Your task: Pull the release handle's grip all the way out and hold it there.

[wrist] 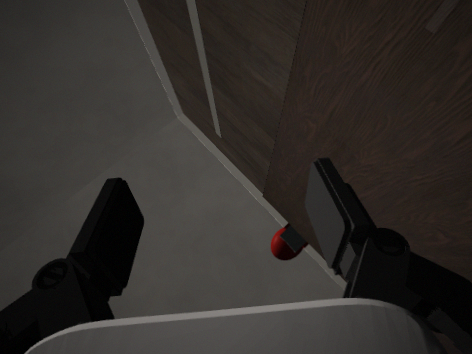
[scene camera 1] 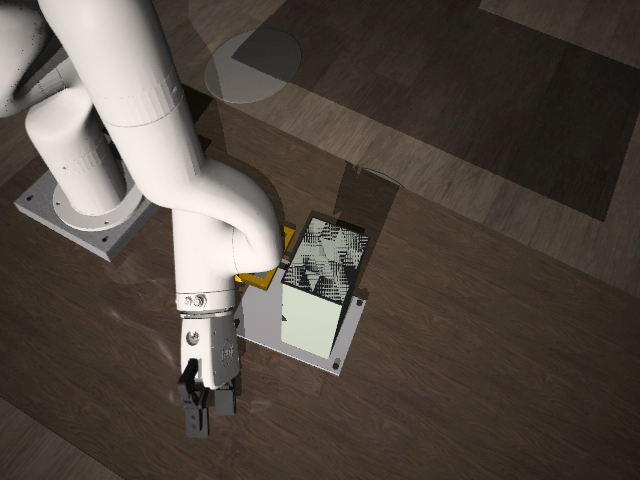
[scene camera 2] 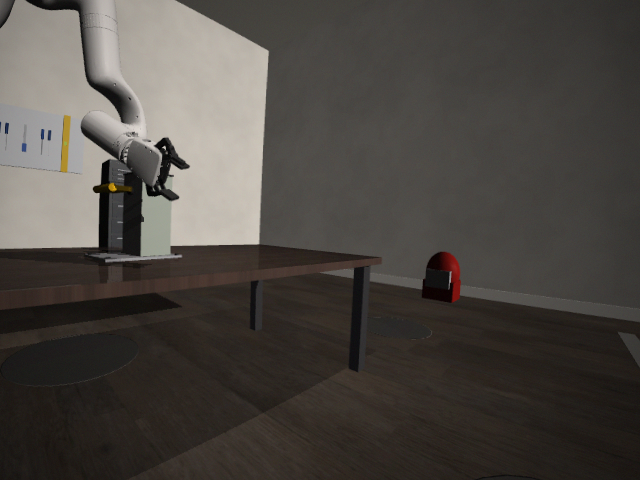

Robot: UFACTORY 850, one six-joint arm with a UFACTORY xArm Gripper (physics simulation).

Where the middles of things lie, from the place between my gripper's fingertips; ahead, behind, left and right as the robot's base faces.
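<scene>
I find the grey base plate (scene camera 1: 258,318) 29 cm to the left of my hand, 1 cm ahead of it and 21 cm below it.
</scene>
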